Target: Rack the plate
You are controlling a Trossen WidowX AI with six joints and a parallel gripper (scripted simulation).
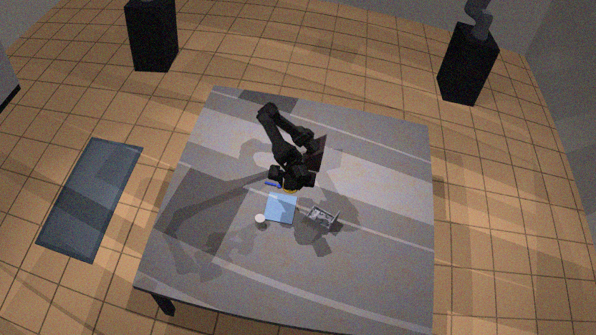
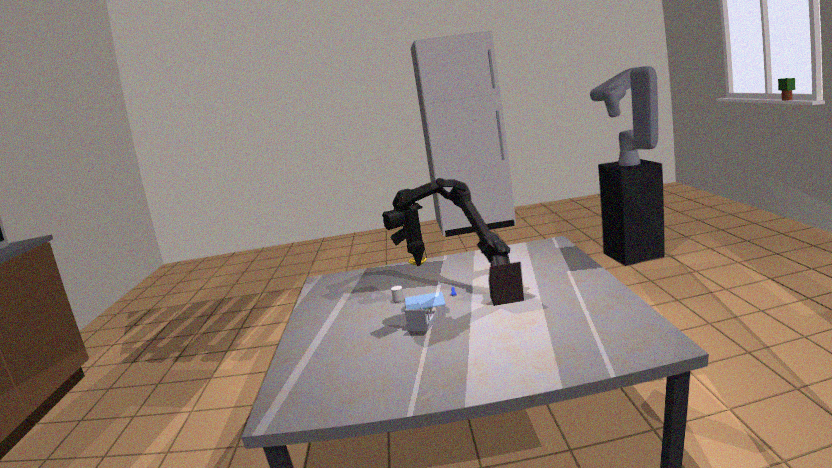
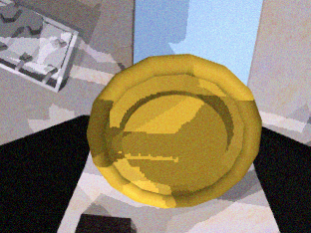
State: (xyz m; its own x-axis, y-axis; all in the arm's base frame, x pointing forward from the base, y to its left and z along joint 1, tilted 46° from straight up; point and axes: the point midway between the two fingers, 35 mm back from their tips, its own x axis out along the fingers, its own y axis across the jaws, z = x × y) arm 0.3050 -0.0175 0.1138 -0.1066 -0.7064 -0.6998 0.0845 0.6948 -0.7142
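Now: gripper tip 160 mm to the right of the grey dish rack, 150 mm above it and 30 mm short of it. Also, from my gripper tip: yellow plate (10 mm above); then light blue mat (170 mm below, 30 mm to the right, 10 mm behind); then white cup (150 mm below, 110 mm to the right, 90 mm ahead).
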